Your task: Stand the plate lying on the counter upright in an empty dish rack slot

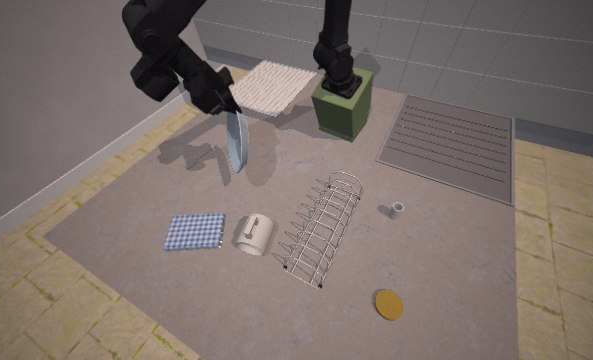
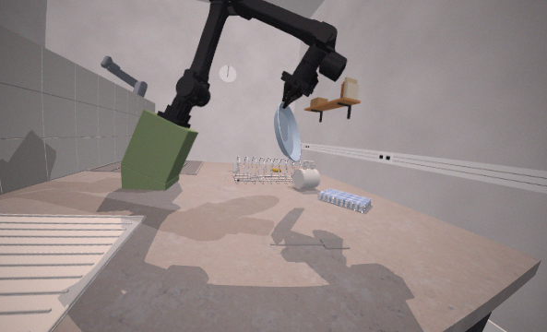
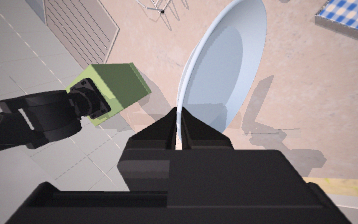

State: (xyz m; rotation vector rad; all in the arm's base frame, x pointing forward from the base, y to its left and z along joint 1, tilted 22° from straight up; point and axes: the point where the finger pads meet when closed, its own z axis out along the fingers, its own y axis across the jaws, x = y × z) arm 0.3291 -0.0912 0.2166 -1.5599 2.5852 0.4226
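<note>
Now: the pale blue plate 90 mm below my hand, 20 mm ahead of it and 10 mm to the right of it. From my hand the other things lie so: grey drain mat: 650 mm behind, 460 mm to the left, 320 mm below; disc: 550 mm to the left, 310 mm below, 70 mm ahead; small white cup: 440 mm to the left, 300 mm below, 180 mm behind.
</note>
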